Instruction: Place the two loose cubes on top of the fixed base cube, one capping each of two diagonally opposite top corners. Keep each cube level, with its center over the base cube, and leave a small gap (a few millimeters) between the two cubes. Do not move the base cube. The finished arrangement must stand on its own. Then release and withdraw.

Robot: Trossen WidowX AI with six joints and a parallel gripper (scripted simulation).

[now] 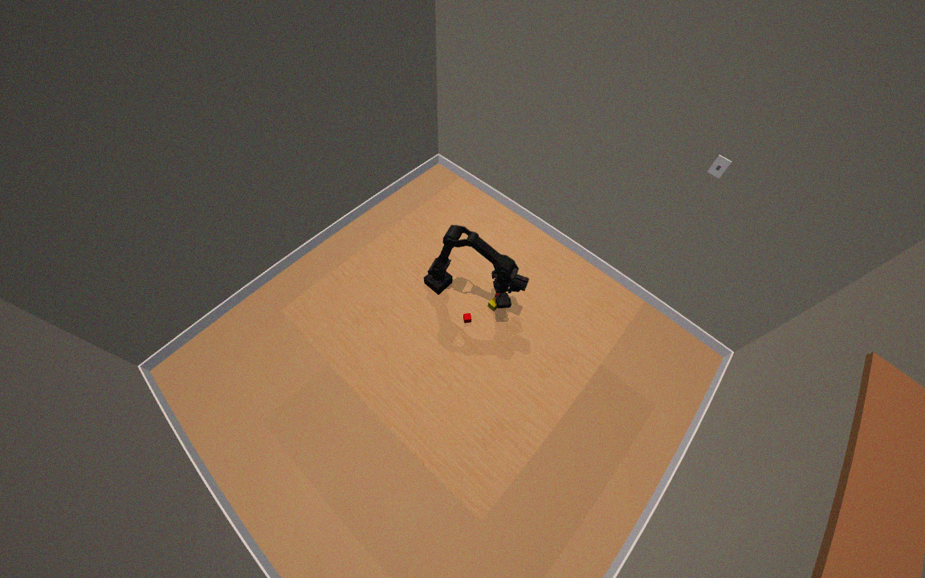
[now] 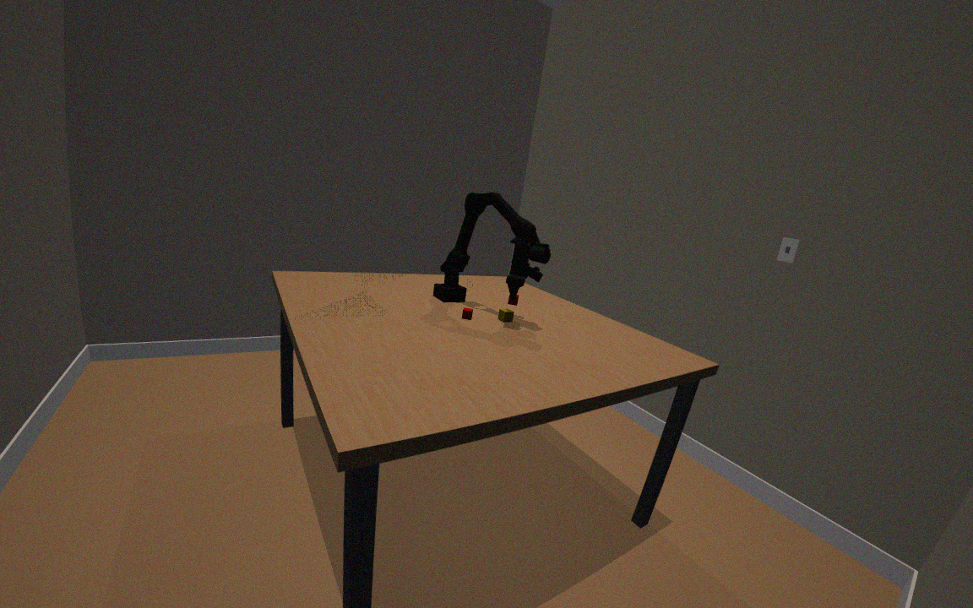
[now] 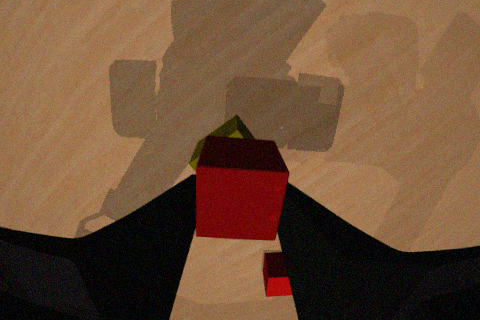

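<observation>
My gripper tip is 10 mm past the yellow cube, 10 mm to the left of it and 70 mm above it.
</observation>
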